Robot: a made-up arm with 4 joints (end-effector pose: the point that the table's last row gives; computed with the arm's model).
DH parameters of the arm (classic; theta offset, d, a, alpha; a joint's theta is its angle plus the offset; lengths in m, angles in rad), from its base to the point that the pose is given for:
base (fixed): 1.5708 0.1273 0 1.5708
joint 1: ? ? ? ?
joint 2: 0 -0.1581 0.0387 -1.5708
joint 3: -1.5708 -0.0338 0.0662 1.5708
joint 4: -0.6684 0 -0.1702 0
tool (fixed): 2.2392 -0.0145 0 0
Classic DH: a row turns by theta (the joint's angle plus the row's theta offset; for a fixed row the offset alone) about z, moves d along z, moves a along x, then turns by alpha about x.
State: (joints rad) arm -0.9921 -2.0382 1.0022 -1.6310
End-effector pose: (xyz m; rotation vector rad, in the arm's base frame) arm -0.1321 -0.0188 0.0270 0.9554 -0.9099 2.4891
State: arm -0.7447 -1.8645 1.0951 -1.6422
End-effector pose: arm -0.1375 -0.0062 -0.0095 0.8596 -1.2280 2.6059
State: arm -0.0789 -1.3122 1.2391 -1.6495
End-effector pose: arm -0.0984 0.0949 -0.1005 -0.1683 1.8308 -2.0969
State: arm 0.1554 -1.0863 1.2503 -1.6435
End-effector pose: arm -0.0611 0.1533 -0.1097 0.1462 1.9238 -1.8033
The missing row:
joint 1: -1.5708 0.0865 0.0765 1.5708
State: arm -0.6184 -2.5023 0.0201 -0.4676
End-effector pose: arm -0.0419 0.0722 -0.0539 -0.8254 2.3620 -0.9924
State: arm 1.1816 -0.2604 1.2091 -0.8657
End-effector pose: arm 0.1925 0.2496 0.1875 2.0485 1.3207 -0.4033
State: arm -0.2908 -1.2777 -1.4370 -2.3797
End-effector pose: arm 0.2660 0.1065 0.0916 -1.6780 -0.9223 -0.8821
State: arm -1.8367 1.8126 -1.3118 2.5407
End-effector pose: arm 0.0651 -0.3040 0.0918 2.5460 -1.0199 -0.1636
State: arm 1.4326 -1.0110 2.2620 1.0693
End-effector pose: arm 0.0674 -0.0142 0.2419 -2.7985 0.1400 0.8530
